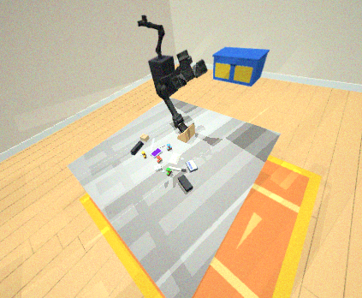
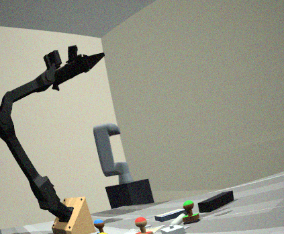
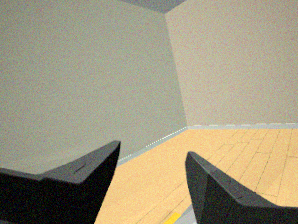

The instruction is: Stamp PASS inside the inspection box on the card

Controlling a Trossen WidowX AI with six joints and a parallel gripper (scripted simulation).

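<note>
My gripper tip is now 580 mm above the green-knobbed PASS stamp, 240 mm short of it and 80 mm to the left of it. From my gripper tip the other things lie so: blue-knobbed stamp 580 mm below, 230 mm to the right, 60 mm ahead; white rod 590 mm below, 180 mm ahead, 30 mm to the right; dark block 580 mm below, 250 mm ahead, 80 mm to the left.
</note>
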